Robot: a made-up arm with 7 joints. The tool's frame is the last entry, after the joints.
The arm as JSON. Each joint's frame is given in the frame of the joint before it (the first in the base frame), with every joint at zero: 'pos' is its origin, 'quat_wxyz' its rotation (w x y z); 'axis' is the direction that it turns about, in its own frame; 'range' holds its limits. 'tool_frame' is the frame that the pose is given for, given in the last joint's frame.
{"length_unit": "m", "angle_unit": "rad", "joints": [
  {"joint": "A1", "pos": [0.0, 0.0, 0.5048], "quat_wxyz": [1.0, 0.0, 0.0, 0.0], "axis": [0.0, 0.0, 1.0], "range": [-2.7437, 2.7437]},
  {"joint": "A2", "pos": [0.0, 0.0, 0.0], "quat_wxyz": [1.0, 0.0, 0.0, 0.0], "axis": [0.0, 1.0, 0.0], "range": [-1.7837, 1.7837]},
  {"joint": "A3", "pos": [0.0, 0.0, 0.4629], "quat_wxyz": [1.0, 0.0, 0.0, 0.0], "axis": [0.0, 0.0, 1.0], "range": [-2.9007, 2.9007]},
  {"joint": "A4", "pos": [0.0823, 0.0, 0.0], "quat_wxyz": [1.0, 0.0, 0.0, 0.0], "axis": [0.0, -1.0, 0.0], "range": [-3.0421, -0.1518]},
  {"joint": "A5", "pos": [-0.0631, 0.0, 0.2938], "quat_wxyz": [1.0, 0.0, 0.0, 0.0], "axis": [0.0, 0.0, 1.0], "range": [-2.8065, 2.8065]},
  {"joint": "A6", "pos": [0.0, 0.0, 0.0], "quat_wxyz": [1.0, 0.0, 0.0, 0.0], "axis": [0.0, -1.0, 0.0], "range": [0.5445, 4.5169]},
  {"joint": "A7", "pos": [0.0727, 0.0, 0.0], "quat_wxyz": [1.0, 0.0, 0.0, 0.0], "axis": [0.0, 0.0, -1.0], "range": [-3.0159, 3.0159]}
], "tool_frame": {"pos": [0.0, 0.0, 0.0], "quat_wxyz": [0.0, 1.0, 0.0, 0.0]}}
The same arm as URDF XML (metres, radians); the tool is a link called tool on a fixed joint. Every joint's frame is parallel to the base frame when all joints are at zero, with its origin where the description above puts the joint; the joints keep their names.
<robot name="arm">
  <link name="base_link"/>
  <link name="link1"/>
  <link name="link2"/>
  <link name="link3"/>
  <link name="link4"/>
  <link name="link5"/>
  <link name="link6"/>
  <link name="link7"/>
  <link name="tool"/>
  <joint name="A1" type="revolute">
    <parent link="base_link"/>
    <child link="link1"/>
    <origin xyz="0.0000 0.0000 0.5048" rpy="0.0000 0.0000 0.0000"/>
    <axis xyz="0 0 1"/>
    <limit lower="-2.7437" upper="2.7437"/>
  </joint>
  <joint name="A2" type="revolute">
    <parent link="link1"/>
    <child link="link2"/>
    <origin xyz="0.0000 0.0000 0.0000" rpy="0.0000 0.0000 0.0000"/>
    <axis xyz="0 1 0"/>
    <limit lower="-1.7837" upper="1.7837"/>
  </joint>
  <joint name="A3" type="revolute">
    <parent link="link2"/>
    <child link="link3"/>
    <origin xyz="0.0000 0.0000 0.4629" rpy="0.0000 0.0000 0.0000"/>
    <axis xyz="0 0 1"/>
    <limit lower="-2.9007" upper="2.9007"/>
  </joint>
  <joint name="A4" type="revolute">
    <parent link="link3"/>
    <child link="link4"/>
    <origin xyz="0.0823 0.0000 0.0000" rpy="0.0000 0.0000 0.0000"/>
    <axis xyz="0 -1 0"/>
    <limit lower="-3.0421" upper="-0.1518"/>
  </joint>
  <joint name="A5" type="revolute">
    <parent link="link4"/>
    <child link="link5"/>
    <origin xyz="-0.0631 0.0000 0.2938" rpy="0.0000 0.0000 0.0000"/>
    <axis xyz="0 0 1"/>
    <limit lower="-2.8065" upper="2.8065"/>
  </joint>
  <joint name="A6" type="revolute">
    <parent link="link5"/>
    <child link="link6"/>
    <origin xyz="0.0000 0.0000 0.0000" rpy="0.0000 0.0000 0.0000"/>
    <axis xyz="0 -1 0"/>
    <limit lower="0.5445" upper="4.5169"/>
  </joint>
  <joint name="A7" type="revolute">
    <parent link="link6"/>
    <child link="link7"/>
    <origin xyz="0.0727 0.0000 0.0000" rpy="0.0000 0.0000 0.0000"/>
    <axis xyz="0 0 -1"/>
    <limit lower="-3.0159" upper="3.0159"/>
  </joint>
  <joint name="tool_joint" type="fixed">
    <parent link="link7"/>
    <child link="tool"/>
    <origin xyz="0.0000 0.0000 0.0000" rpy="3.1416 0.0000 0.0000"/>
  </joint>
</robot>

